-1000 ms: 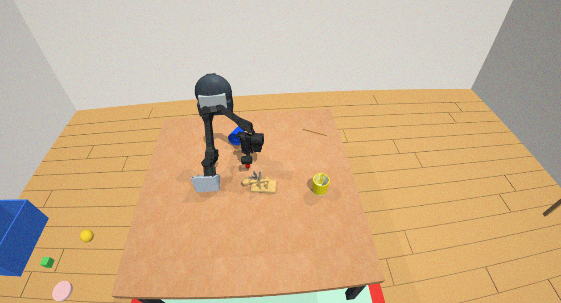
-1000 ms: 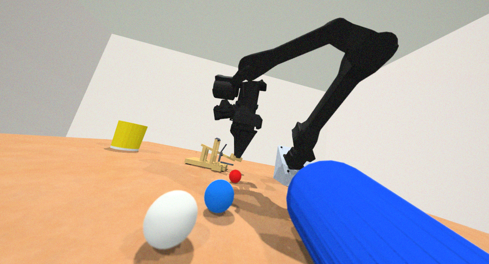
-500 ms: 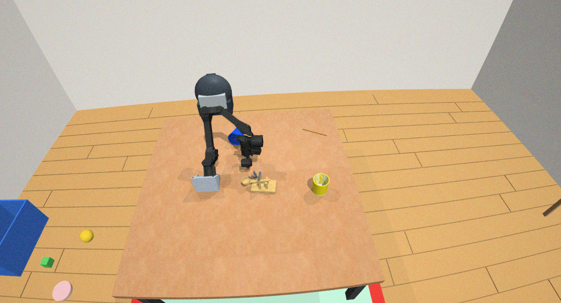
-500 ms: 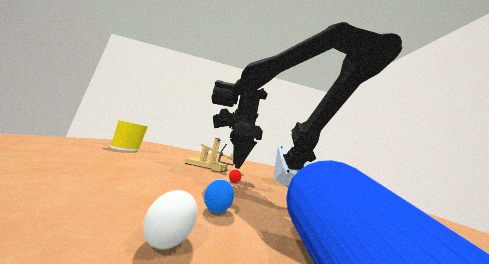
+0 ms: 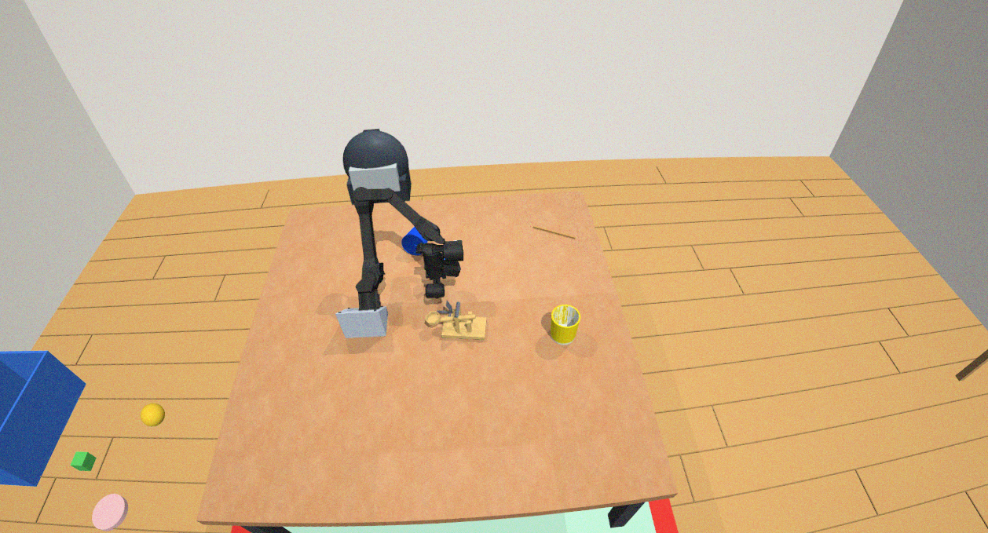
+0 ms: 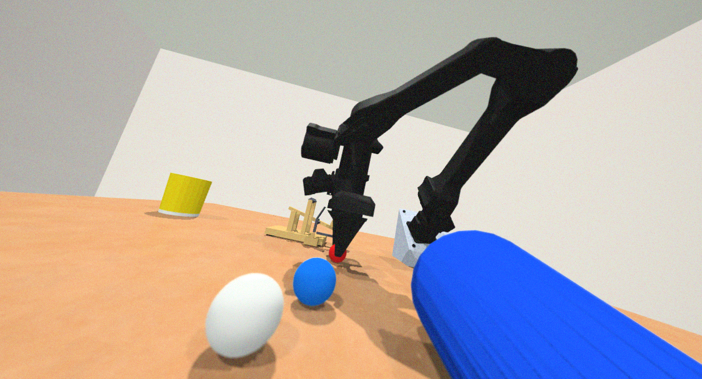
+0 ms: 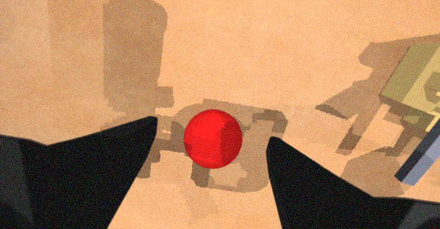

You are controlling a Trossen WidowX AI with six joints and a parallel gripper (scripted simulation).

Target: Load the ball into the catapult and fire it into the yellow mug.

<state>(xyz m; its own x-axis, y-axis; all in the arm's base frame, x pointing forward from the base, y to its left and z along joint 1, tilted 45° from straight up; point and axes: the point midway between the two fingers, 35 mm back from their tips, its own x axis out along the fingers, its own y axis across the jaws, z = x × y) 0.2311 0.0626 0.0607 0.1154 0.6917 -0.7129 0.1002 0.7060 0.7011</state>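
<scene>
The red ball is right at my gripper tip. Round my gripper tip: blue ball 15 cm to the left, 5 cm ahead; then wooden catapult 14 cm to the right, 4 cm ahead, 4 cm above; then white ball 21 cm to the left, 9 cm ahead.
</scene>
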